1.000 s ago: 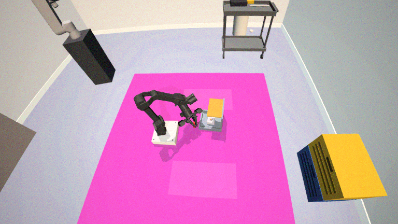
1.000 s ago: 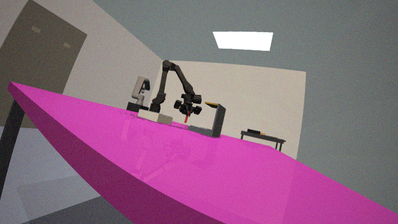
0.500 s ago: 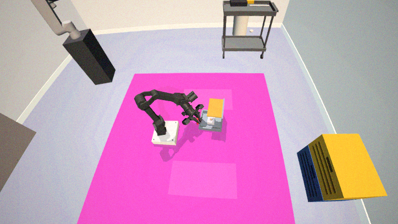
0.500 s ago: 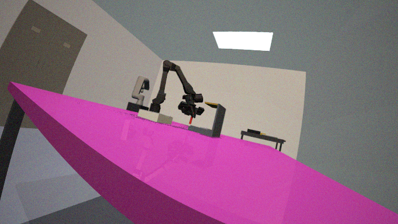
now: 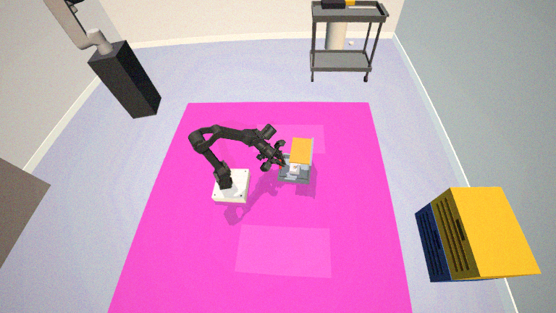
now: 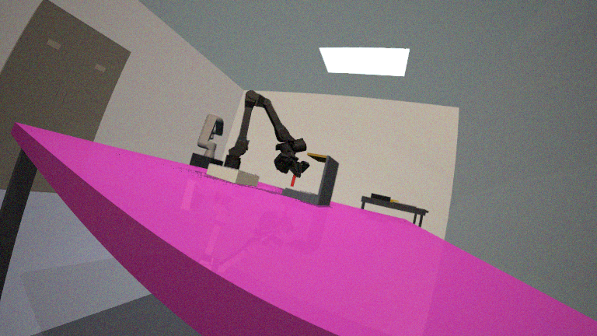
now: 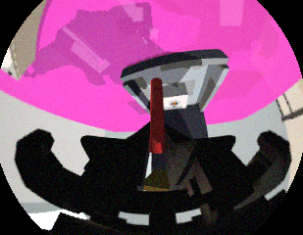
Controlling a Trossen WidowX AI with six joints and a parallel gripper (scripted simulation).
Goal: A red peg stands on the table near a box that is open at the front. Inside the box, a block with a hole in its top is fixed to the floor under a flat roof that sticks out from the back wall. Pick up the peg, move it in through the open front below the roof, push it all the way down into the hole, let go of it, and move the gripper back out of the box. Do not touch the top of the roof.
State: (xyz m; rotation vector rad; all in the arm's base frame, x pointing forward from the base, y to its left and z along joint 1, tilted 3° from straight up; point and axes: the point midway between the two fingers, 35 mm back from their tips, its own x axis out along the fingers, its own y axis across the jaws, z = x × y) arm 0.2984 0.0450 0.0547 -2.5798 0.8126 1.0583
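My gripper tip is now 13 cm short of the back wall, 1 cm to the left of it and 1 cm below it. Also, from my gripper tip: red peg: 2 cm to the left, 2 cm behind, 1 cm below; then orange roof: 10 cm above, 8 cm ahead, 1 cm to the left.
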